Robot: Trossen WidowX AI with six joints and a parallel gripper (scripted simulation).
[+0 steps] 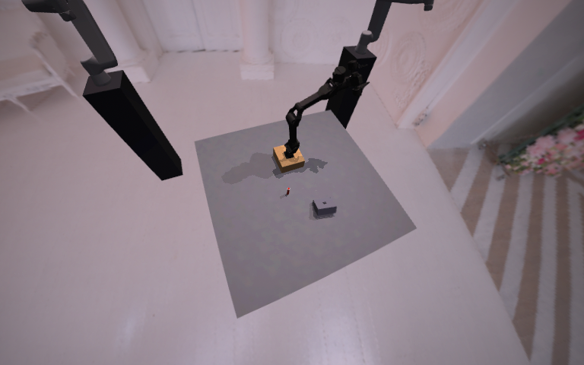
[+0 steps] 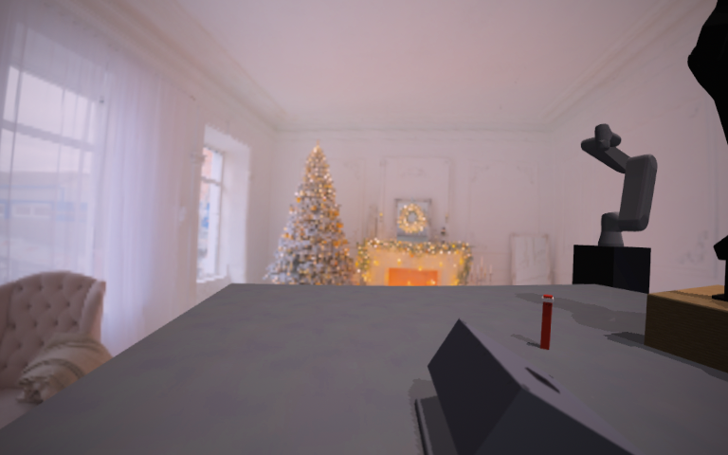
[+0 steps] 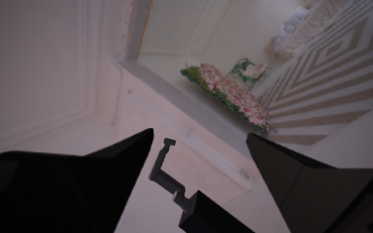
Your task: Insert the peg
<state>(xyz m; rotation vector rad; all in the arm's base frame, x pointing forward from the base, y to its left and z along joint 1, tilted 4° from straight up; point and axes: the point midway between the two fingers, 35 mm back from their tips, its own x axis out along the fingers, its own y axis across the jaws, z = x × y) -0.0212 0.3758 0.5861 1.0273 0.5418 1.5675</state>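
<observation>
Now: the red peg 61 cm below my gripper tip, 54 cm to the right of it and 25 cm ahead of it. Also, from my gripper tip: hole 61 cm below, 43 cm ahead, 34 cm to the right; then sloped panel 63 cm below, 44 cm ahead, 34 cm to the right.
</observation>
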